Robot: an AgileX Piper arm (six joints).
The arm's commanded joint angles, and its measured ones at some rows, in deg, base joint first. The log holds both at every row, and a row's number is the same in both.
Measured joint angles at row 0:
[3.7, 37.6, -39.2, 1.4, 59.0, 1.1]
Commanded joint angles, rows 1 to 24:
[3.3, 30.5, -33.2, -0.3, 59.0, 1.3]
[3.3, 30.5, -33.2, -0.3, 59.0, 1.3]
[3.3, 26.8, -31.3, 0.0, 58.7, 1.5]
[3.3, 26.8, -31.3, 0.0, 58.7, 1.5]
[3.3, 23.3, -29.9, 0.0, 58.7, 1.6]
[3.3, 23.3, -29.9, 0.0, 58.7, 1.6]
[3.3, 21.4, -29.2, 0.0, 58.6, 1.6]
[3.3, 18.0, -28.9, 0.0, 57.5, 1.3]
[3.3, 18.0, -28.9, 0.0, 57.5, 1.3]
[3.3, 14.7, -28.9, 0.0, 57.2, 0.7]
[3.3, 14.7, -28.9, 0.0, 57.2, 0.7]
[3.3, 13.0, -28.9, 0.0, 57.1, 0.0]
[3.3, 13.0, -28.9, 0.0, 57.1, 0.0]
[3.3, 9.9, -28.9, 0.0, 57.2, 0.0]
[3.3, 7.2, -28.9, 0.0, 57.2, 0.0]
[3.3, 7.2, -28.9, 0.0, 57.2, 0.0]
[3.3, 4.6, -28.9, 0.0, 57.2, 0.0]
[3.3, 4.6, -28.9, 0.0, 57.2, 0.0]
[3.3, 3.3, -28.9, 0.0, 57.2, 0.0]
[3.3, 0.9, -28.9, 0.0, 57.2, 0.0]
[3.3, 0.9, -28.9, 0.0, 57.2, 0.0]
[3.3, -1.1, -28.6, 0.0, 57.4, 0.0]
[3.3, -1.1, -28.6, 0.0, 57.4, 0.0]
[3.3, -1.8, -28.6, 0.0, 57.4, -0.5]
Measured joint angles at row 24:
[3.7, 0.1, -28.9, 0.0, 57.8, 0.7]
